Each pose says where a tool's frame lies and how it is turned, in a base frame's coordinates. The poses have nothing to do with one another.
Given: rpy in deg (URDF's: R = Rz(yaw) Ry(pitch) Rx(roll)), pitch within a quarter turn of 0, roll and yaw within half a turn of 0; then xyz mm.
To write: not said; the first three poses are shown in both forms.
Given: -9.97, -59.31, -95.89, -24, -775, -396
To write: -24, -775, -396, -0.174, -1.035, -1.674
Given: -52.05, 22.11, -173.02, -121, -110, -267
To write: -121, -110, -267, -0.908, 0.386, -3.020
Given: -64.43, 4.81, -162.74, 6, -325, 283
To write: 6, -325, 283, -1.125, 0.084, -2.840
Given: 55.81, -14.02, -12.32, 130, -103, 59
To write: 130, -103, 59, 0.974, -0.245, -0.215
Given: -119.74, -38.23, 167.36, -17, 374, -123
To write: -17, 374, -123, -2.090, -0.667, 2.921
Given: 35.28, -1.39, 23.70, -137, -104, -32
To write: -137, -104, -32, 0.616, -0.024, 0.414
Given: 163.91, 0.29, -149.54, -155, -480, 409
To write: -155, -480, 409, 2.861, 0.005, -2.610
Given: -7.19, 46.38, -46.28, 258, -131, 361
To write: 258, -131, 361, -0.125, 0.809, -0.808
